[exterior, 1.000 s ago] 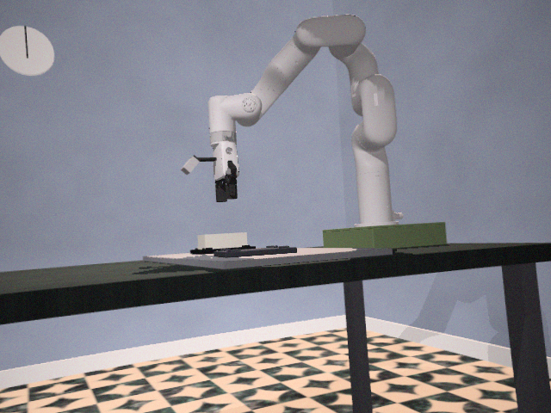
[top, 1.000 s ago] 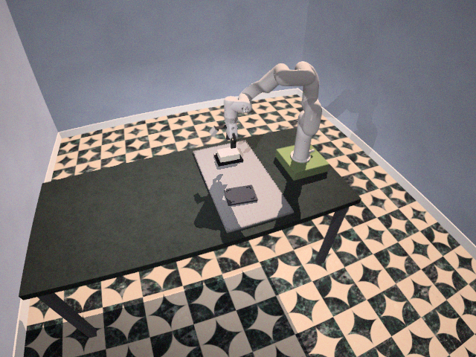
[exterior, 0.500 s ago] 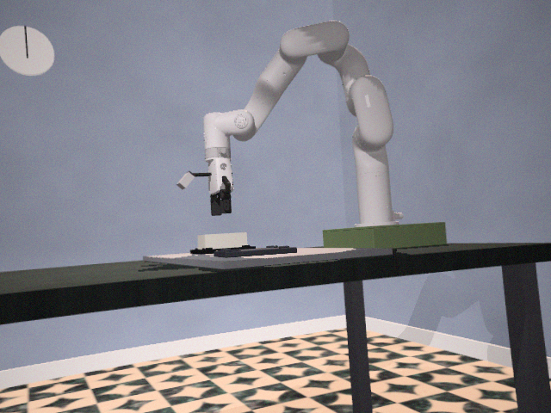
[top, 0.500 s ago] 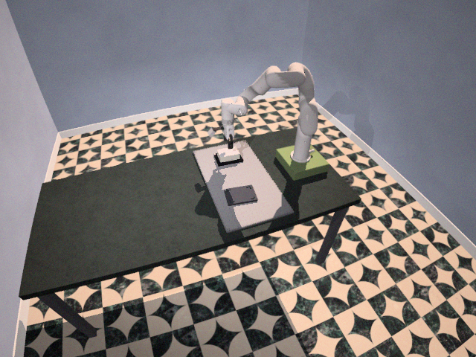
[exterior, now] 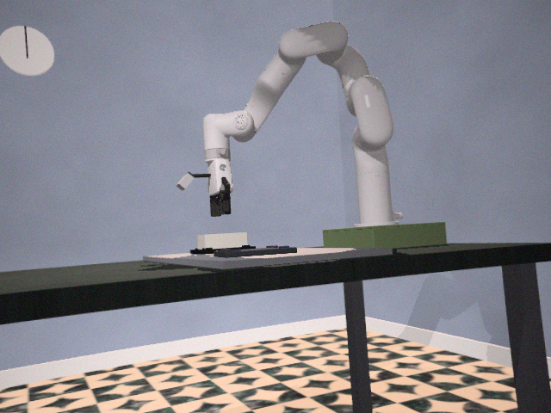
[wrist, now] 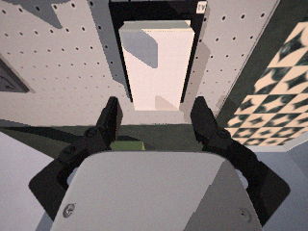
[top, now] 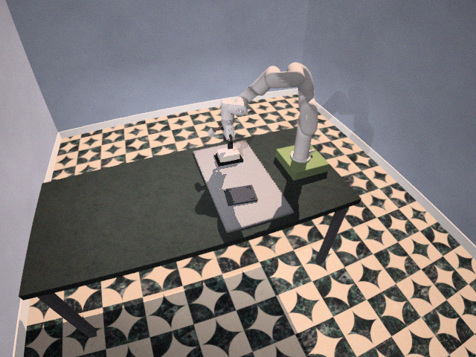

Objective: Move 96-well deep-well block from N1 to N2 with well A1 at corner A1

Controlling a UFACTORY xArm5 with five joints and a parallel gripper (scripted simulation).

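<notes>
Right now the white deep-well block is 80 mm below my hand. The rest, counted from my hand: nest N1: 110 mm below; then dark nest N2: 330 mm to the left, 110 mm below, 90 mm ahead.
</notes>
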